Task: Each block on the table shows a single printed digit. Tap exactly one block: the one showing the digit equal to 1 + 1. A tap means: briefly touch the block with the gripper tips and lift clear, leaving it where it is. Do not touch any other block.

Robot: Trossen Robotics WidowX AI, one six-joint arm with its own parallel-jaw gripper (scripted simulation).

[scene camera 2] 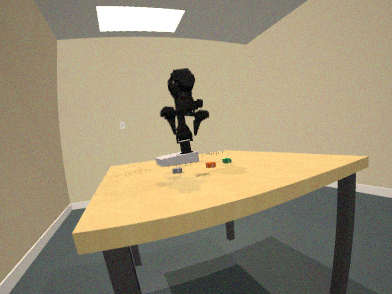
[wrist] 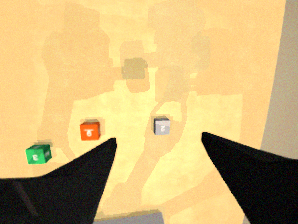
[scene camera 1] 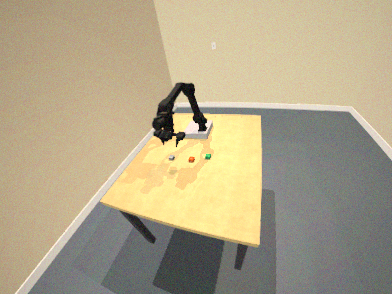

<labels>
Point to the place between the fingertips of my gripper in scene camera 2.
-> At 185,135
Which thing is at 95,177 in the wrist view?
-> My gripper.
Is my gripper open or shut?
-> Open.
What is my gripper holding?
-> Nothing.
</labels>
